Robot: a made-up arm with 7 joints.
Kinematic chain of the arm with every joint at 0, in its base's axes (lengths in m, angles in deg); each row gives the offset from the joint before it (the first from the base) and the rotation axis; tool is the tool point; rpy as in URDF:
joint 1: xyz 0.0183 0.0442 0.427 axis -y
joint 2: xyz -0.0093 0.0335 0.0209 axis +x
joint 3: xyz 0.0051 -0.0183 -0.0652 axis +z
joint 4: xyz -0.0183 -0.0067 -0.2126 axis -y
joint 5: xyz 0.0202 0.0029 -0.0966 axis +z
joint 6: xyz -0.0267 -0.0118 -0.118 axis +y
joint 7: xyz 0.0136 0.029 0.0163 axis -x
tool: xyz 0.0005 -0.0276 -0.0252 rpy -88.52 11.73 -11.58
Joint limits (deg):
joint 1: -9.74..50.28
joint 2: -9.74..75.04
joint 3: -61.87..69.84
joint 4: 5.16..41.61
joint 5: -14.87..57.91
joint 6: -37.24..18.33
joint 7: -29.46..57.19
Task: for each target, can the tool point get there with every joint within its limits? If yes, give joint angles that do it. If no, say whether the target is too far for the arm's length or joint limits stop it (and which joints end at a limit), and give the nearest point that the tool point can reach.
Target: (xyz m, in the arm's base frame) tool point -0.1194 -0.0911 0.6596
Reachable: no: joint limits stop it (at a limit: joint 1, joint 2, joint 3, joint 4, joint 5, joint 7) | nearest point -0.0200 -0.1305 0.0778 | short by 0.592 m
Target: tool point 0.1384 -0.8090 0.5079
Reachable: no: too far | nearest point 0.3276 -0.1495 0.2272 | short by 0.741 m
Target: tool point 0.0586 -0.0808 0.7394
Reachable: no: joint limits stop it (at a limit: joint 1, joint 2, joint 4, joint 5, joint 7) | nearest point 0.3653 -0.0767 0.2836 | short by 0.549 m
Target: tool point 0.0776 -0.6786 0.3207
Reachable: no: too far | nearest point 0.1979 -0.1497 0.1051 | short by 0.584 m
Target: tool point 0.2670 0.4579 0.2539
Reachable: yes | joints 43.25 54.16 -10.77 20.88 -6.06 11.17 -17.59
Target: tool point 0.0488 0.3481 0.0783
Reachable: yes | joints -4.80 30.64 59.19 30.18 -1.64 -22.66 24.73
